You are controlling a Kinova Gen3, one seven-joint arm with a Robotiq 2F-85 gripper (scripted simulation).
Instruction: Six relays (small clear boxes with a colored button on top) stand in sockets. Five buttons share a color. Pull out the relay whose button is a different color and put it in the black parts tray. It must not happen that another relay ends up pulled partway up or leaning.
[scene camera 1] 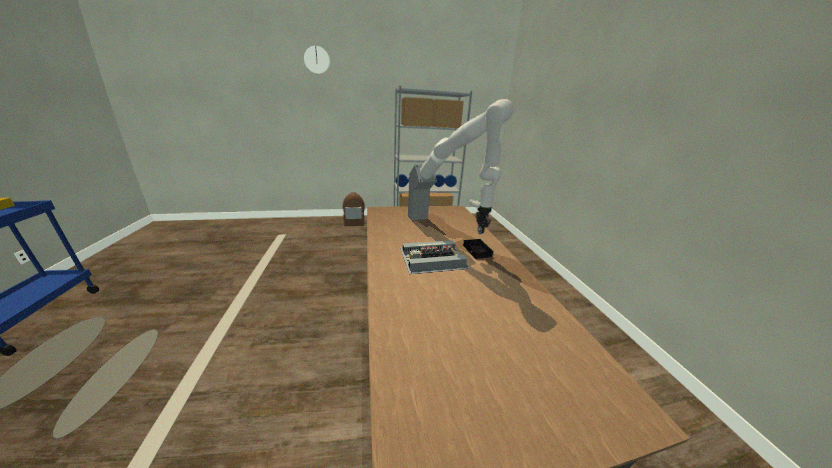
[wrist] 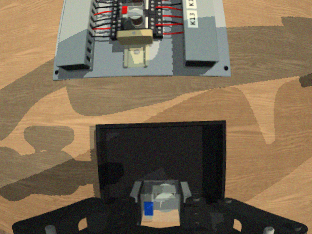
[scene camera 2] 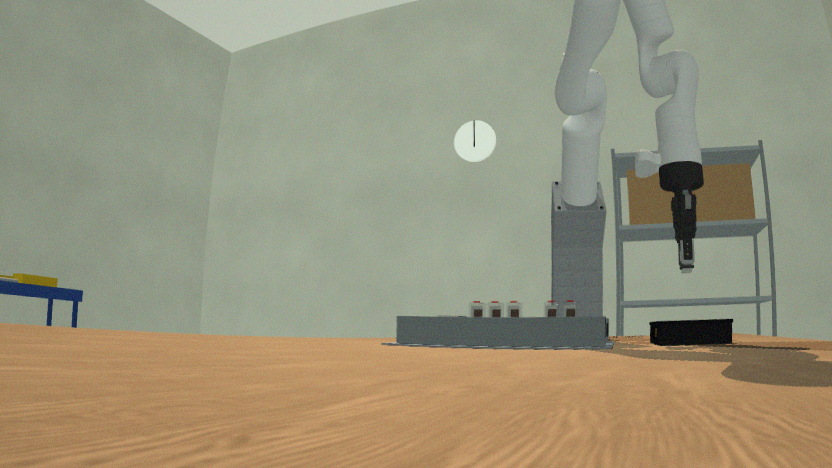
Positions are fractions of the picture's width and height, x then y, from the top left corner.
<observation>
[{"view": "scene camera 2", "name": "my gripper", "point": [0.83, 0.57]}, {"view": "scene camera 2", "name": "black parts tray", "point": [0.86, 0.71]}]
</observation>
